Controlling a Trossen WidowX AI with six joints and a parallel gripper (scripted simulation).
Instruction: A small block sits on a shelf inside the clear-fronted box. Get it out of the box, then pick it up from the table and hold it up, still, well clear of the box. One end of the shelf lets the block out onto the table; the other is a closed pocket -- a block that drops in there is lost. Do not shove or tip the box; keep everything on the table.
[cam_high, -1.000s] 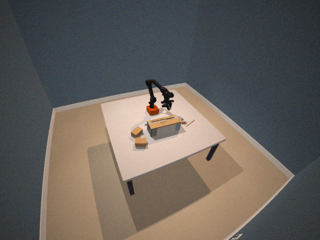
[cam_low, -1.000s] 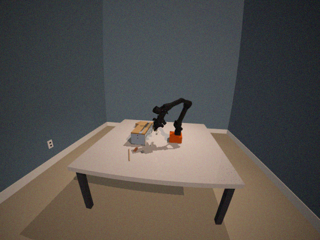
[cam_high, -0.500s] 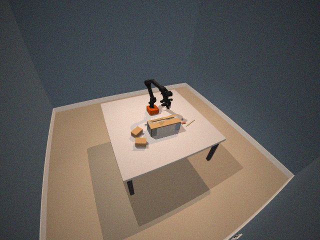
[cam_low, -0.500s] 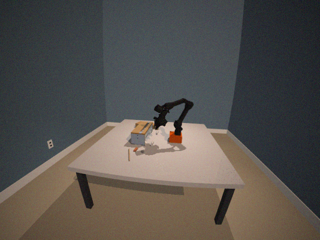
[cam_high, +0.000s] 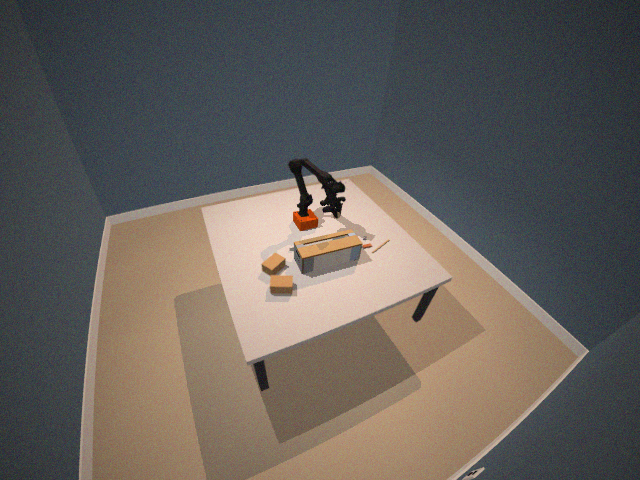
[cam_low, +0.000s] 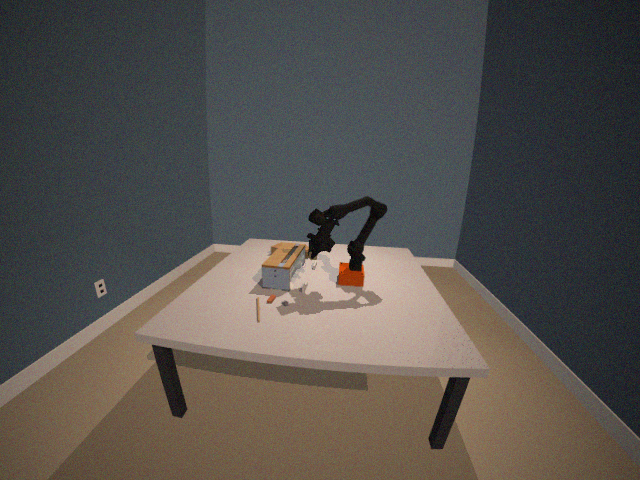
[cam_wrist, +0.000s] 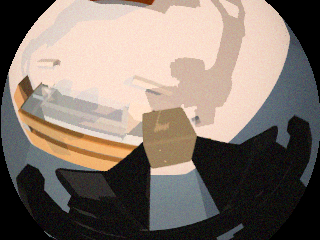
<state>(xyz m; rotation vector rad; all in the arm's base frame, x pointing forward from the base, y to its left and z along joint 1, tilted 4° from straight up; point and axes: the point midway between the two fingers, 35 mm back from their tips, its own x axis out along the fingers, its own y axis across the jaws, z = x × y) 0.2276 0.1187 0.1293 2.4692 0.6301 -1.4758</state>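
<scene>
Right now the small tan block is 1 cm behind my gripper tip, 1 cm to the right of it and 1 cm above it. Also, from my gripper tip: clear-fronted box (12 cm ahead, 15 cm to the right, 11 cm below); thin wooden stick (20 cm ahead, 24 cm to the left, 17 cm below); small grey piece (9 cm ahead, 18 cm to the left, 16 cm below).
</scene>
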